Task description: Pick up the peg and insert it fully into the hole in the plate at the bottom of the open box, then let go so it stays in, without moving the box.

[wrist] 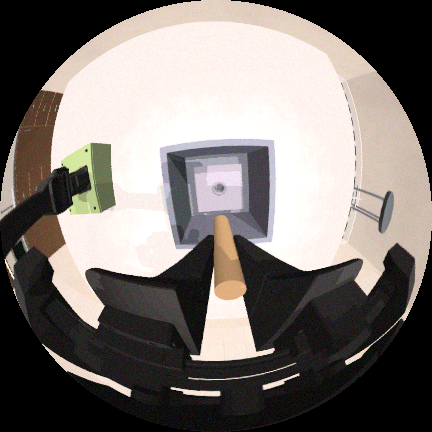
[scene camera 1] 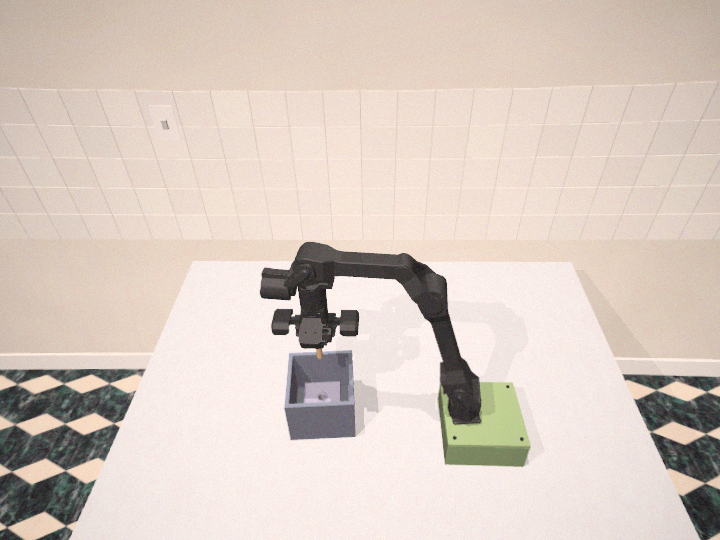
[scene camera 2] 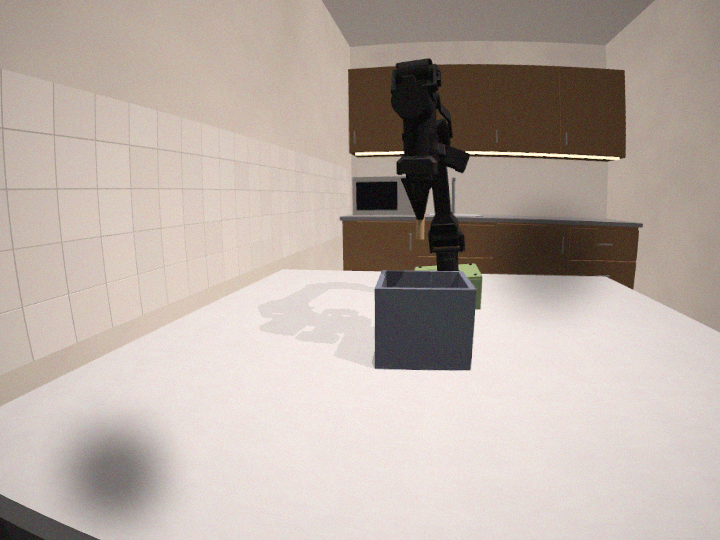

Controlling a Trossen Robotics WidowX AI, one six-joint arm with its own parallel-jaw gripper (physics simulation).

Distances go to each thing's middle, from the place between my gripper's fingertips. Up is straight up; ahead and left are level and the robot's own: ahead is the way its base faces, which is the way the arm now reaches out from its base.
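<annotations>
You'll find the blue-grey box [scene camera 2: 424,320] 1 cm to the left of my hand and 17 cm below it.
</annotations>
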